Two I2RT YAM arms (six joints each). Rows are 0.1 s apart.
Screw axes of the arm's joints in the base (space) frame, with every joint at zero. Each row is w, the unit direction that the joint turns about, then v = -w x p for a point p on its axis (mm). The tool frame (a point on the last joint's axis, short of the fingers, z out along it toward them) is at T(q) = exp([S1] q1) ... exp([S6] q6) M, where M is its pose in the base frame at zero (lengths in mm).
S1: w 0 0 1 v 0.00 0.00 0.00
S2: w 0 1 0 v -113.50 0.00 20.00
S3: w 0 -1 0 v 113.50 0.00 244.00
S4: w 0 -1 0 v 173.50 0.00 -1.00
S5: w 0 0 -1 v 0.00 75.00 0.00
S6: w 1 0 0 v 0.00 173.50 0.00
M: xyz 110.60 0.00 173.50 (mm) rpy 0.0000 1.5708 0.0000 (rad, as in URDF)
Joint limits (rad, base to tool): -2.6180..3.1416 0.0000..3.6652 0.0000..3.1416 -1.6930..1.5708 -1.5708..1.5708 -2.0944..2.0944
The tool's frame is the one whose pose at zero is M.
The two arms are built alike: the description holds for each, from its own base.
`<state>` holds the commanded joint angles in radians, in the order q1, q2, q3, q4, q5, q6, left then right.
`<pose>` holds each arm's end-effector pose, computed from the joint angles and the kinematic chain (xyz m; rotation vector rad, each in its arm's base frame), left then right.
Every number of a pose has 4 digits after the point. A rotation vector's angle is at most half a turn.
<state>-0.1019 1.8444 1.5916 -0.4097 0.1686 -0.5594 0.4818 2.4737 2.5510 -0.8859 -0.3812 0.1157</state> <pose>0.4267 -0.0496 0.2974 -0.4249 2.2390 -0.5429 0.4731 0.2623 0.2783 -0.6252 2.3481 0.7325</pose>
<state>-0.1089 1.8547 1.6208 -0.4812 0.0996 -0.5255 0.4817 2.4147 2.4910 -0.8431 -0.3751 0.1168</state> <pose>0.4259 -0.0501 0.2968 -0.4284 2.2817 -0.4400 0.4673 0.2590 0.2931 -0.6207 2.3059 0.7300</pose>
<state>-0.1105 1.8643 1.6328 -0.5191 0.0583 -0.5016 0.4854 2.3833 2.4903 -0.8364 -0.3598 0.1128</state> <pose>0.4259 -0.0493 0.2937 -0.4273 2.3107 -0.3731 0.4619 0.2578 0.3093 -0.6211 2.2664 0.7158</pose>
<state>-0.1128 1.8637 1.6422 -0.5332 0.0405 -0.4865 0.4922 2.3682 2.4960 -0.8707 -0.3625 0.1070</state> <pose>0.4254 -0.0496 0.2959 -0.4164 2.3135 -0.3454 0.4552 0.2584 0.3161 -0.6372 2.2763 0.7181</pose>
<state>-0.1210 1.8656 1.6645 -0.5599 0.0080 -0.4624 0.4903 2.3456 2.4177 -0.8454 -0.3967 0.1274</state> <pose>0.4250 -0.0520 0.3004 -0.3954 2.3178 -0.2988 0.4533 0.2576 0.3050 -0.6302 2.3137 0.7635</pose>
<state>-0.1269 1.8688 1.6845 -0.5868 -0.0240 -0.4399 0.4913 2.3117 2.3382 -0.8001 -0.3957 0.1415</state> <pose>0.4246 -0.0533 0.3036 -0.3789 2.3249 -0.2512 0.4502 0.2565 0.3001 -0.6152 2.3207 0.7693</pose>
